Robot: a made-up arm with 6 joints. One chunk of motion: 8 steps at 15 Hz.
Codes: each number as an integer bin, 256 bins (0 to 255) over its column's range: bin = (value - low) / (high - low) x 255, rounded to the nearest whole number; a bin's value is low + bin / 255 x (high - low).
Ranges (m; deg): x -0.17..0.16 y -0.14..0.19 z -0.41..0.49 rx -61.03..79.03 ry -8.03..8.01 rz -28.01..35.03
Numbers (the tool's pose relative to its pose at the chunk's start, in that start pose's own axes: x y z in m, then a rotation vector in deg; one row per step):
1: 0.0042 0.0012 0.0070 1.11 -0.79 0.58
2: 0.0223 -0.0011 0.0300 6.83 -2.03 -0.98
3: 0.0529 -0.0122 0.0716 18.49 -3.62 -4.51
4: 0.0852 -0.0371 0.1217 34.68 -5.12 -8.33
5: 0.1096 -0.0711 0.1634 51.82 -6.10 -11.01
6: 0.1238 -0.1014 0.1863 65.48 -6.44 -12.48
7: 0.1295 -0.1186 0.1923 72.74 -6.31 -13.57
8: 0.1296 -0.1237 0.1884 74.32 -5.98 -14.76
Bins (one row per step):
1: 135 109 118 113 115 116
2: 149 107 125 124 95 109
3: 172 99 136 145 70 95
4: 197 80 151 174 46 80
5: 216 53 162 205 31 69
6: 227 30 169 230 25 63
7: 231 17 171 244 27 58
8: 232 13 170 246 33 54

